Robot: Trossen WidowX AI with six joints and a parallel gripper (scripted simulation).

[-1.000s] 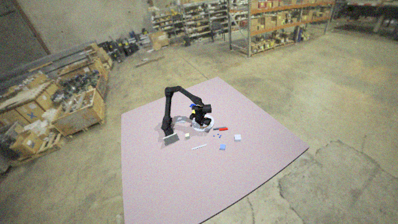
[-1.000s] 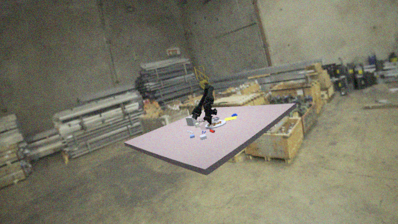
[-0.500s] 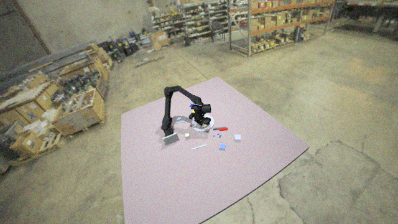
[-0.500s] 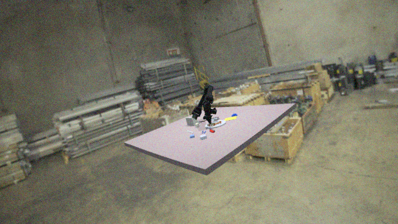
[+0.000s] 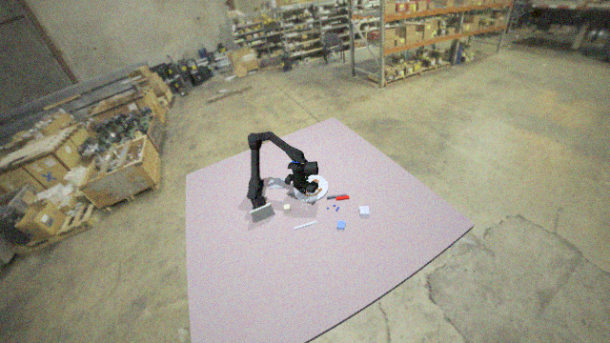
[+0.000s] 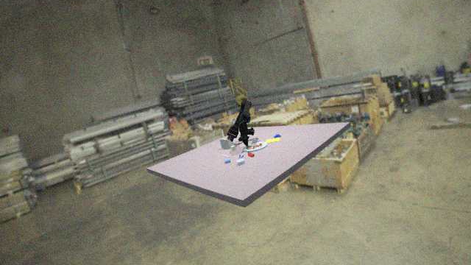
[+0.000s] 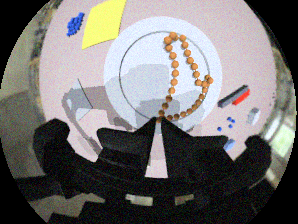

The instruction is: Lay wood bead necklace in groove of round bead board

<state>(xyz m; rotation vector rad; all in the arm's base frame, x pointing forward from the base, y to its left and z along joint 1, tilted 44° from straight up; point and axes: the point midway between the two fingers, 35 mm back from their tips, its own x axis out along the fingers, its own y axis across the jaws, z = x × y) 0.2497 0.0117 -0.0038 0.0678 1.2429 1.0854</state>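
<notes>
Right now the cream cube is 11 cm behind my gripper tip and 6 cm to the right of it. The rest, counted from my gripper tip: white stick: 19 cm to the right, 6 cm behind, 2 cm below; red-handled tool: 17 cm ahead, 11 cm to the right, 2 cm below; grey plate: 17 cm to the left, 12 cm behind, 2 cm below.
</notes>
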